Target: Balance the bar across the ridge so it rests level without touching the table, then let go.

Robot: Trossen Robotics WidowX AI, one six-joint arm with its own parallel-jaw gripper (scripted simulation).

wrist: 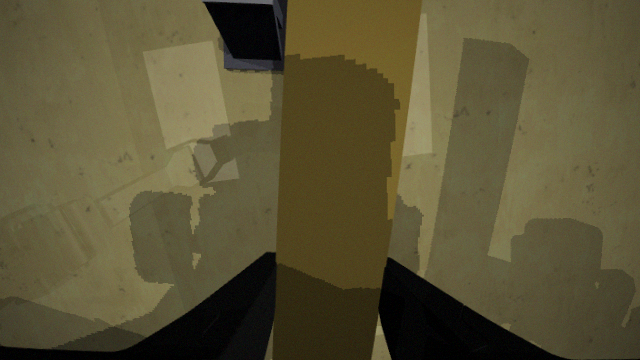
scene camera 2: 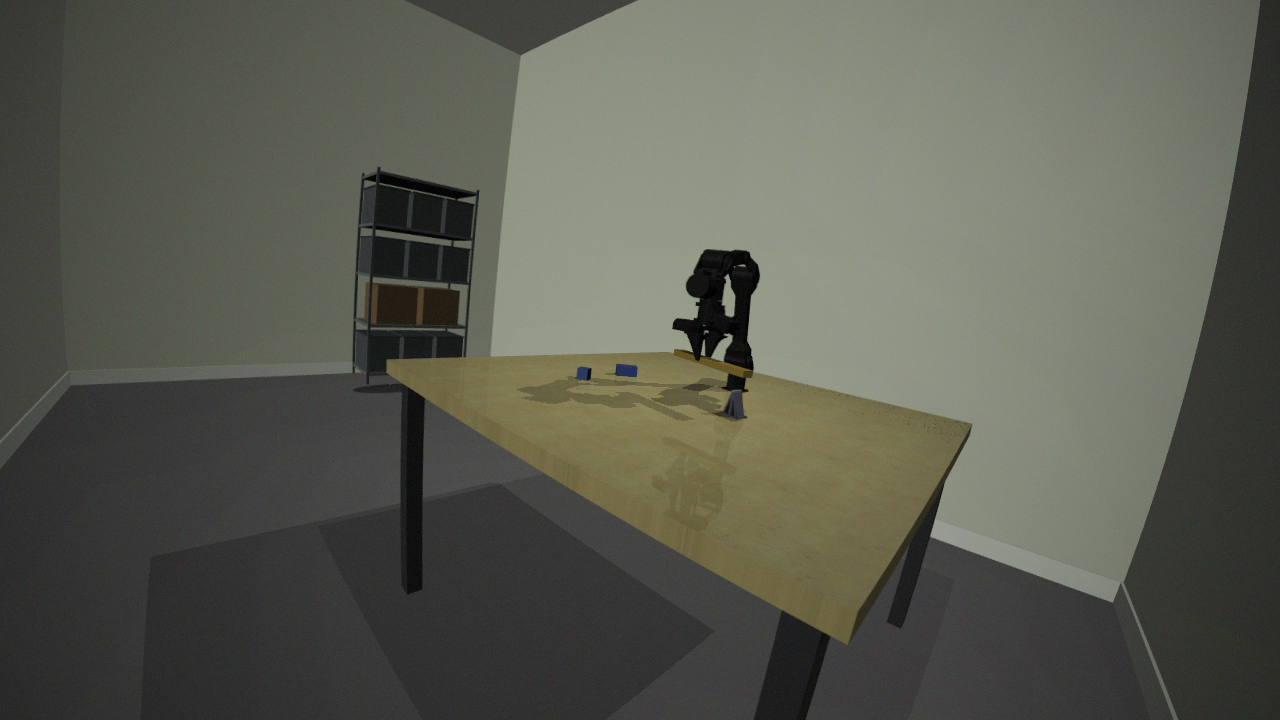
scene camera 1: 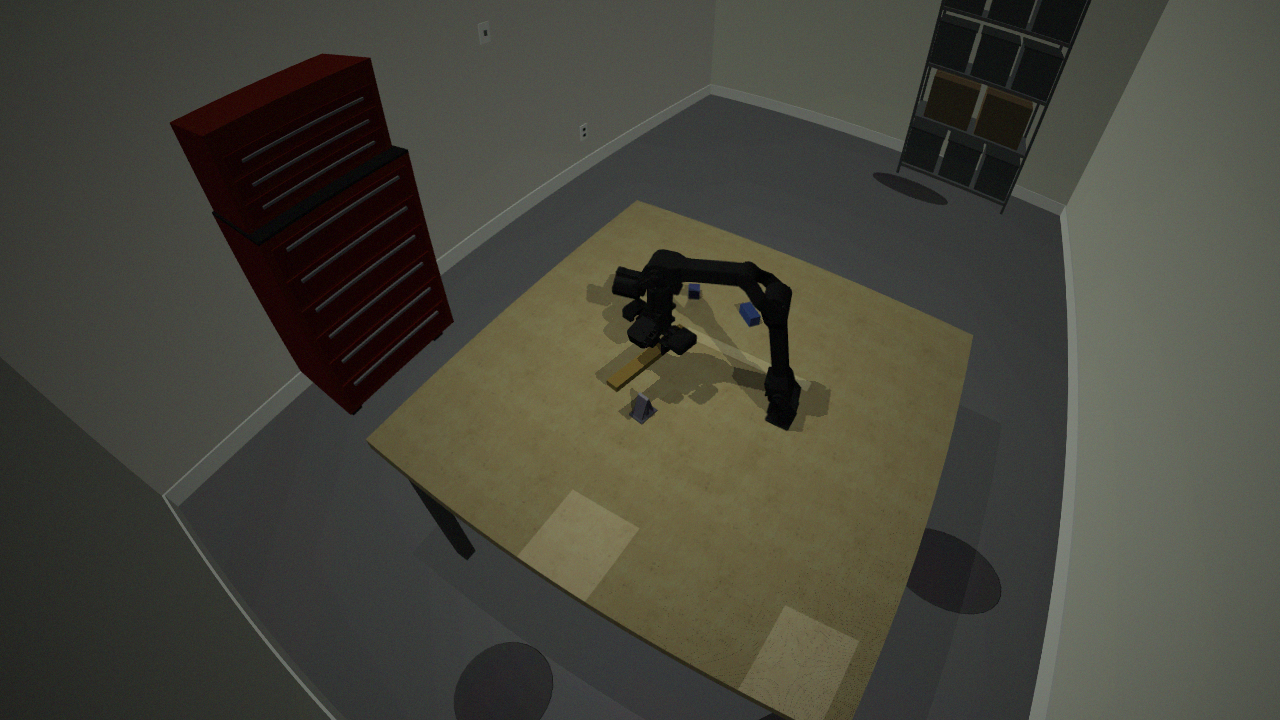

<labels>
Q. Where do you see a long wooden bar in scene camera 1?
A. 635, 367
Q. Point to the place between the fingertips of my gripper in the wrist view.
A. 327, 267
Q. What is my gripper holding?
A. A long wooden bar.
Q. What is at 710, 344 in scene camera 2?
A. My gripper.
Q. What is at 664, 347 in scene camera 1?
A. My gripper.
</labels>
